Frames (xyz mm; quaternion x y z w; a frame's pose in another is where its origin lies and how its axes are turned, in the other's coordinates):
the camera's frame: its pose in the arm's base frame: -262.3 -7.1 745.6 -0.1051 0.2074 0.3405 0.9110
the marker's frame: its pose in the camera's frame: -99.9 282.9 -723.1 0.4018 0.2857 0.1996 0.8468
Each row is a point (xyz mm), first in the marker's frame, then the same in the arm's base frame.
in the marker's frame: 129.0 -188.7 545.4
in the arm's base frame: -161.0 -53.9 16.9
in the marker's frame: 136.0 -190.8 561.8
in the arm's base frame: -144.3 -48.1 14.0
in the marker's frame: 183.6 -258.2 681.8
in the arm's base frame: -10.3 -41.5 -42.7
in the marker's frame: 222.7 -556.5 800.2
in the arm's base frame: 174.3 -191.0 -262.0
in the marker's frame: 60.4 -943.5 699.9
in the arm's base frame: 158.1 -575.7 -456.6
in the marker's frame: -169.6 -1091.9 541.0
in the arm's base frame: 27.9 -864.0 -444.7
